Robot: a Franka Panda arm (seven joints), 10 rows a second.
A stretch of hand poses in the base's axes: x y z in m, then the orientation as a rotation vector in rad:
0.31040 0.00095 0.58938 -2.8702 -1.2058 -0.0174
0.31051 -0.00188 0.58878 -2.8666 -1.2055 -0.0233
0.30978 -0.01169 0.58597 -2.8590 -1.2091 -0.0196
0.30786 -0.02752 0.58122 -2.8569 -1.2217 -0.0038
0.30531 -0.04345 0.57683 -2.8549 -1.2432 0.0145
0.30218 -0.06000 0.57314 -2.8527 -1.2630 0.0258
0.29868 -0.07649 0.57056 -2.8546 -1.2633 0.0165
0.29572 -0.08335 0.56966 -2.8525 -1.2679 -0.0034
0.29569 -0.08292 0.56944 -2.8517 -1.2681 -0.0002
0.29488 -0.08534 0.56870 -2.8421 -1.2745 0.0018
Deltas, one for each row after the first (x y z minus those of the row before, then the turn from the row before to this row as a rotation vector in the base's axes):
0.00011 -0.00283 -0.00060 0.0046 -0.0022 0.0007
-0.00073 -0.00981 -0.00281 0.0043 0.0043 0.0041
-0.00192 -0.01583 -0.00475 -0.0067 0.0081 0.0082
-0.00255 -0.01593 -0.00439 -0.0107 0.0080 0.0134
-0.00313 -0.01655 -0.00369 -0.0083 0.0041 0.0123
-0.00350 -0.01649 -0.00258 0.0008 -0.0062 -0.0004
-0.00296 -0.00686 -0.00090 0.0053 -0.0116 0.0031
-0.00003 0.00043 -0.00022 -0.0002 0.0021 0.0003
-0.00081 -0.00242 -0.00074 0.0051 0.0036 0.0063

